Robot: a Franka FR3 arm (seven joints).
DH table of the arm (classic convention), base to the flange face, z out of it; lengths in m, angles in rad. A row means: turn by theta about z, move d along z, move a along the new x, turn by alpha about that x. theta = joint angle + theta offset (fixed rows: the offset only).
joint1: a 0; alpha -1.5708; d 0.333; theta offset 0
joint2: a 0; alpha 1.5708; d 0; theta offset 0
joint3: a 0.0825; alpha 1.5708; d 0.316; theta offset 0
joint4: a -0.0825; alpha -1.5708; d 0; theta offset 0
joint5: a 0; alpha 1.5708; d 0.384; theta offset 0
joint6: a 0.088; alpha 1.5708; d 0; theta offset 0
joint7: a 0; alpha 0; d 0.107; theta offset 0
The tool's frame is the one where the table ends.
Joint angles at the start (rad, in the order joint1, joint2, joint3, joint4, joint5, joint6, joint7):
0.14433, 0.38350, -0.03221, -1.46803, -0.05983, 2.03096, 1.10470
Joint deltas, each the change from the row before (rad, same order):
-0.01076, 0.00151, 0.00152, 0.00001, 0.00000, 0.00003, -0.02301
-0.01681, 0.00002, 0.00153, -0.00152, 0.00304, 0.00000, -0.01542
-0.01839, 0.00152, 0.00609, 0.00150, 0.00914, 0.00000, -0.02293
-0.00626, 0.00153, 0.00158, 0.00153, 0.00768, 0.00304, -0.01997
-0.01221, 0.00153, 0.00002, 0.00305, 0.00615, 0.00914, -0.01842
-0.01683, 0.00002, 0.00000, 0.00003, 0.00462, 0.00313, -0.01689
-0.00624, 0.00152, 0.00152, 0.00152, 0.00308, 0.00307, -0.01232
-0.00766, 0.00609, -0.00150, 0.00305, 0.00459, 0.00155, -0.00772
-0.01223, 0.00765, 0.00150, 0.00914, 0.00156, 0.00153, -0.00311
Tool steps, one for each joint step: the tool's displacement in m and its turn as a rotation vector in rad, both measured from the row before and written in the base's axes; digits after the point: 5 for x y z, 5 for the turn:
0.00093, -0.00649, -0.00105, -0.00388, 0.00257, 0.01324
0.00083, -0.01055, -0.00079, 0.00052, 0.00258, -0.00111
0.00109, -0.00856, -0.00038, 0.00686, 0.00192, 0.00724
0.00088, -0.00289, -0.00001, 0.00458, -0.00176, 0.01285
0.00191, -0.00794, 0.00141, 0.00324, -0.00972, 0.00460
0.00086, -0.01140, 0.00033, 0.00137, -0.00247, -0.00143
0.00080, -0.00322, 0.00002, 0.00125, -0.00262, 0.00651
0.00156, -0.00588, -0.00255, 0.00216, 0.00177, -0.00269
0.00247, -0.00745, -0.00063, 0.00141, -0.00290, -0.00812

